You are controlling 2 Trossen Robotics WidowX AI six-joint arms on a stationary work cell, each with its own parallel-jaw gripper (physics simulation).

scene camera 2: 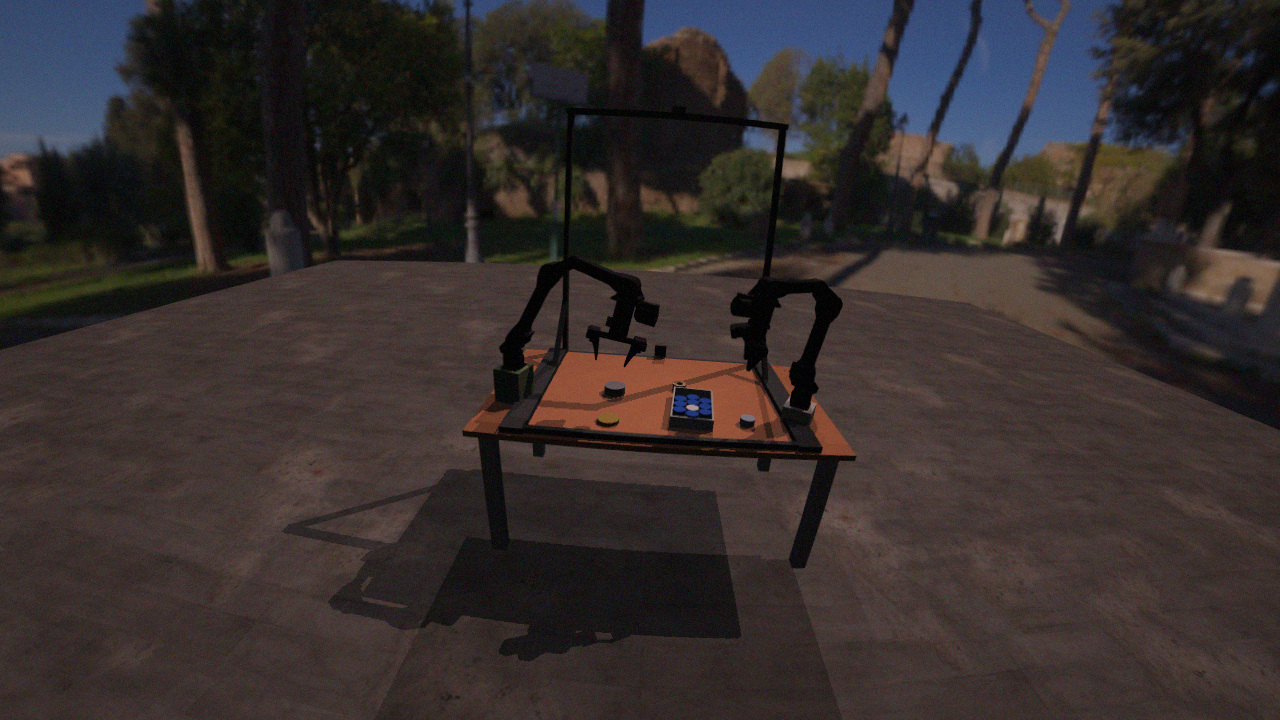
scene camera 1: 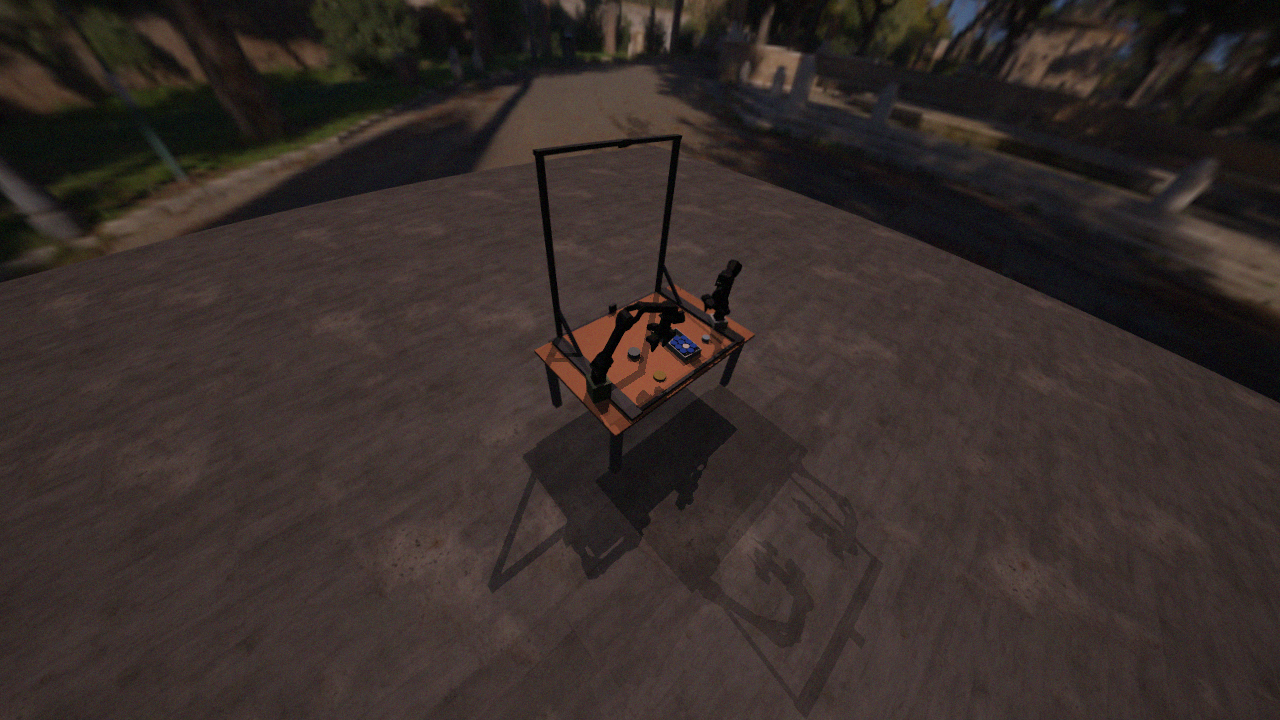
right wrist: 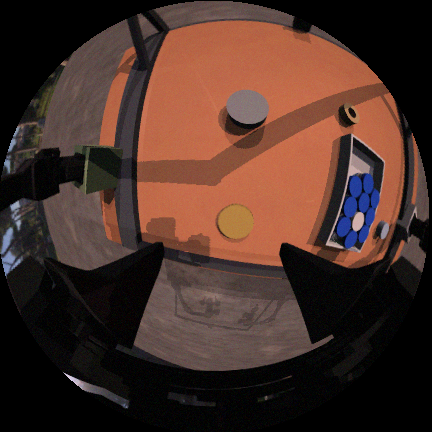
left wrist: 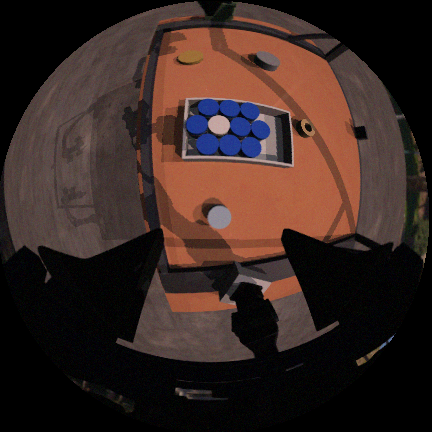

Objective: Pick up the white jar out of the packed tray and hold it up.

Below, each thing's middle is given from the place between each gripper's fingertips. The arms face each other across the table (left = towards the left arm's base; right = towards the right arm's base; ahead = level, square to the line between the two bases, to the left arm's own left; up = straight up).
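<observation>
Left hand: 420 mm left of yellow disc [right wrist: 235, 221], 40 mm short of it, 210 mm above it.
Right hand: 40 mm short of yellow disc, 180 mm above it.
</observation>
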